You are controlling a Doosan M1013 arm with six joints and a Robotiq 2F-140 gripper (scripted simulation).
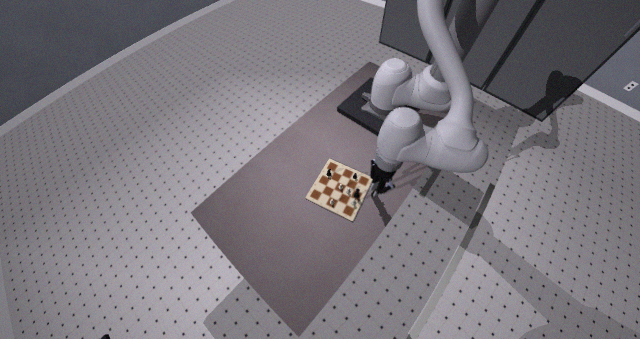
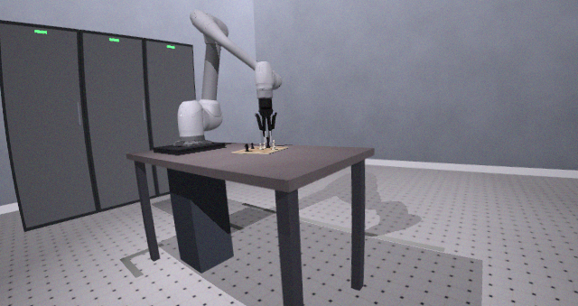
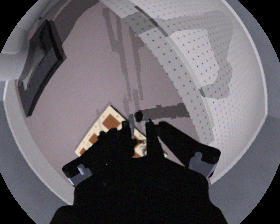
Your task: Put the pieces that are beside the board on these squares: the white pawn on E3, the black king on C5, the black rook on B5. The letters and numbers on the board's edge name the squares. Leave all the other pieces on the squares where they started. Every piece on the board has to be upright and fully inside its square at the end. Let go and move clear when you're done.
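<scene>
The black chess piece lies 50 mm ahead of my hand, 60 mm to the right of it and 20 mm below it. From my hand the other things lie so: chessboard: 60 mm ahead, 130 mm to the right, 60 mm below.
</scene>
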